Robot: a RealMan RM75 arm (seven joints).
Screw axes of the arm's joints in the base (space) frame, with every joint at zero. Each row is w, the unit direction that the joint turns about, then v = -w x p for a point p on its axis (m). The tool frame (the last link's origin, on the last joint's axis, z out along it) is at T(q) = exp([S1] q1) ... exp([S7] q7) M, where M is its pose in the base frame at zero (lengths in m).
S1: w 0 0 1 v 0 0 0
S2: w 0 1 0 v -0.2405 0 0
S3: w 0 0 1 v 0 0 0
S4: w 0 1 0 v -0.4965 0 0
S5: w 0 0 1 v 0 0 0
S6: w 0 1 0 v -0.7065 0 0
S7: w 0 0 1 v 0 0 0
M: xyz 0 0 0.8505 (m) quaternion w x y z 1 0 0 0
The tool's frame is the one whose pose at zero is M.
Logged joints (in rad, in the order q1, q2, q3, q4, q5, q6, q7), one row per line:
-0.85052 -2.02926 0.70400 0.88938 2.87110 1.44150 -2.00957
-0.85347 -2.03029 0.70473 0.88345 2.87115 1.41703 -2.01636
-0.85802 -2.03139 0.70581 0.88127 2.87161 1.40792 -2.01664
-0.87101 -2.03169 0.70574 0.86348 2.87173 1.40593 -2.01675
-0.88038 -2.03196 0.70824 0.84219 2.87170 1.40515 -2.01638
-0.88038 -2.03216 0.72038 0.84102 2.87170 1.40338 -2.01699
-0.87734 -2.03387 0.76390 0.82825 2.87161 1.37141 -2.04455
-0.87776 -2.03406 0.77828 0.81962 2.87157 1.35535 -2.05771
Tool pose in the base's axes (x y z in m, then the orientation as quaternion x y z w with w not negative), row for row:
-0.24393 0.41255 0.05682 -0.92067 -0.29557 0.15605 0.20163
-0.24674 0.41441 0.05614 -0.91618 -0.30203 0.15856 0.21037
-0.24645 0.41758 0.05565 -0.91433 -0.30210 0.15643 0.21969
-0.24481 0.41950 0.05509 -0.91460 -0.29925 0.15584 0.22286
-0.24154 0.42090 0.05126 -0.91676 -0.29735 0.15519 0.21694
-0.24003 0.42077 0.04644 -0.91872 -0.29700 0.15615 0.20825
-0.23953 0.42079 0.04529 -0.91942 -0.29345 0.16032 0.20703
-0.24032 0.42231 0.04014 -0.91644 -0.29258 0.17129 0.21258
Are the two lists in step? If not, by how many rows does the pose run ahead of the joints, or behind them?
The pose runs 1 row behind the joints: the pose in row i belongs to the joints in row i - 1.
